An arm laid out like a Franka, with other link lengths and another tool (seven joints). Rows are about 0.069 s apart.
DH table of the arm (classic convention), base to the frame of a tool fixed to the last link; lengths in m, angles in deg. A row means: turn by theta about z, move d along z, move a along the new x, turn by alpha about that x. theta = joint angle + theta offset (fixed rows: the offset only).
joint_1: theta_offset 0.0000  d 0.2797  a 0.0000  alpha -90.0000
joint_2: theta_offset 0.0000  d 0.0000  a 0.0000  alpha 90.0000
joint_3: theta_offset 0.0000  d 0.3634  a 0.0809  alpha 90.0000
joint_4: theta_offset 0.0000  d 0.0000  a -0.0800  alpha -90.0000
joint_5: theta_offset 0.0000  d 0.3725  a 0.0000  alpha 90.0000
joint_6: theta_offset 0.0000  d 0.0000  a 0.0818  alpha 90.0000
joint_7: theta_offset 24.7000  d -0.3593  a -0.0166  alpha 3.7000
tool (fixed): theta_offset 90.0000  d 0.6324  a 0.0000  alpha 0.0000
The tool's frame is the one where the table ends.
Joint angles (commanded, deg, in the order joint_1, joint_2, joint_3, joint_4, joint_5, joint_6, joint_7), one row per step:
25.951 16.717 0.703 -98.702 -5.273 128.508 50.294
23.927 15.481 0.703 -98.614 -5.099 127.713 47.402
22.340 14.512 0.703 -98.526 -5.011 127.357 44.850
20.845 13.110 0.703 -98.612 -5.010 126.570 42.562
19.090 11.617 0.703 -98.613 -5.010 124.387 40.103
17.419 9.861 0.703 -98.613 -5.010 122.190 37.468
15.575 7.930 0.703 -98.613 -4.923 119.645 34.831
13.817 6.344 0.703 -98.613 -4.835 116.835 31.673
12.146 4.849 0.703 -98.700 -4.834 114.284 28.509
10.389 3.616 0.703 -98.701 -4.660 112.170 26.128
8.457 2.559 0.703 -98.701 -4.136 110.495 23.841
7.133 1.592 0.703 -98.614 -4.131 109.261 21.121
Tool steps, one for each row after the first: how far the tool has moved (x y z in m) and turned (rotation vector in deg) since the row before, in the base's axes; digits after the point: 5 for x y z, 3 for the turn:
0.00691 -0.02313 0.01364 -0.359 -0.544 0.646
0.00553 -0.01778 0.01155 -0.300 -0.713 0.820
0.00198 -0.01844 0.01389 -0.431 -0.585 0.652
-0.00265 -0.02374 0.01132 -0.960 0.548 0.447
-0.00466 -0.02259 0.01429 -0.884 0.352 0.703
-0.00696 -0.02456 0.01512 -0.828 0.577 0.482
-0.00968 -0.02318 0.01000 -1.044 1.212 1.066
-0.01035 -0.02162 0.00876 -0.998 1.168 1.217
-0.00812 -0.02080 0.00790 -0.524 0.966 0.371
-0.00661 -0.02025 0.00719 -0.045 0.779 0.086
-0.00622 -0.01474 0.00778 -0.505 0.289 1.267

